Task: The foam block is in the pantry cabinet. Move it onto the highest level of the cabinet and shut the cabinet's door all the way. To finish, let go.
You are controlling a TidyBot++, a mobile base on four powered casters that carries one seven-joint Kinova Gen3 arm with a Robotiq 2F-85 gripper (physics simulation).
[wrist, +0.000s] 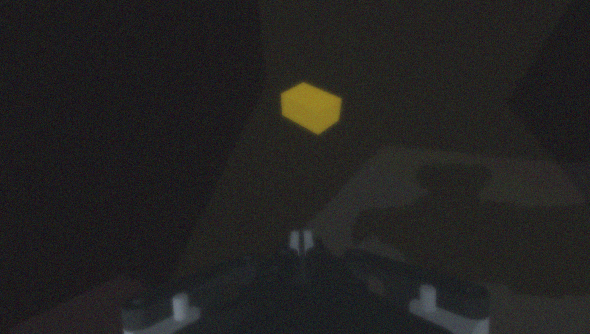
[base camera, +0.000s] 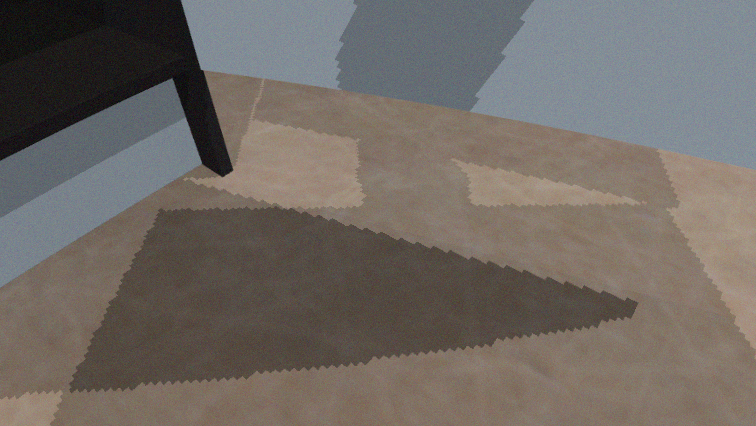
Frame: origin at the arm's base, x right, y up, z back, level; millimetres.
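Seen in the pictures: gripper, fingertip midpoint: (wrist: 301,245).
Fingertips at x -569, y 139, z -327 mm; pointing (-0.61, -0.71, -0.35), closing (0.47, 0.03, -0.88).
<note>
A point is followed by its place in that frame.
The yellow foam block (wrist: 311,108) @(x -789, y 81, z -476 mm) rests inside the dark cabinet, above the centre of the wrist view. My gripper (wrist: 301,245) @(x -569, y 139, z -327 mm) is shut with its fingertips together and nothing between them. The block lies beyond the fingertips and apart from them. In the base camera view, part of the black cabinet (base camera: 214,127) @(x -223, y -324, z -558 mm) shows at the upper left, with a leg standing on the floor. The cabinet's door and its highest level cannot be made out. The gripper does not show in the base camera view.
Dark cabinet walls stand to the left (wrist: 125,125) @(x -690, y 196, z -246 mm) and at the upper right of the wrist view. A grey-blue room wall (base camera: 634,68) @(x 170, y -184, z -399 mm) runs behind the brown floor (base camera: 529,381) @(x 106, y -396, z -273 mm). Large shadows lie across the floor.
</note>
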